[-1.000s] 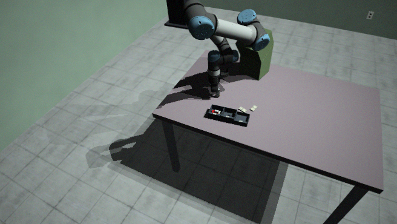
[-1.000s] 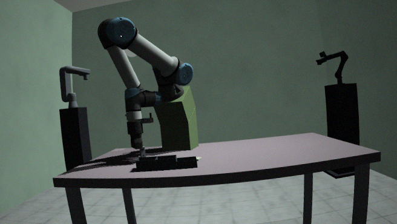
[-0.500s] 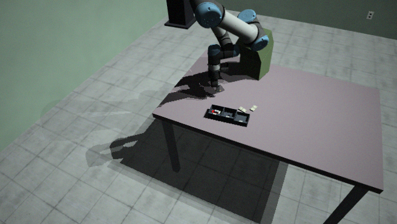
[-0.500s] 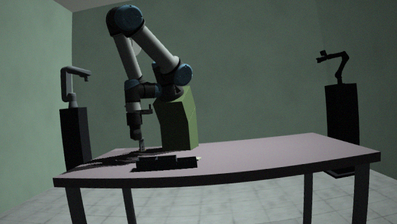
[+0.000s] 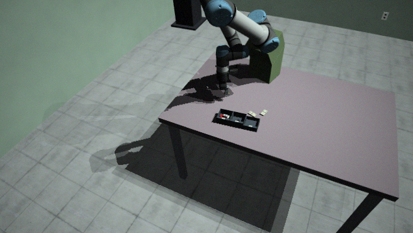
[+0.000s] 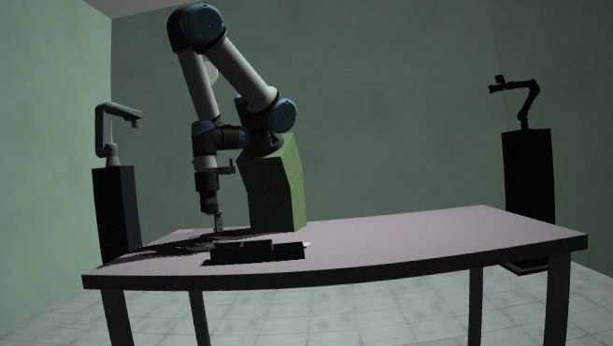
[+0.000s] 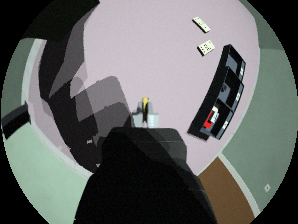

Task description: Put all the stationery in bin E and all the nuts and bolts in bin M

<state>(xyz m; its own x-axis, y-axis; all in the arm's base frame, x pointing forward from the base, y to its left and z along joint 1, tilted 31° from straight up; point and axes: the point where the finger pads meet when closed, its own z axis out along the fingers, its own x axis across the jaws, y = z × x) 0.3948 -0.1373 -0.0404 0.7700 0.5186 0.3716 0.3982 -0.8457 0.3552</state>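
My gripper is now 160 mm short of the small grey object, 60 mm to the right of it and 50 mm above it. The rest, counted from my hand: red item (160 mm ahead, 60 mm to the left, 60 mm below); yellow thing (10 mm to the right, 10 mm below).
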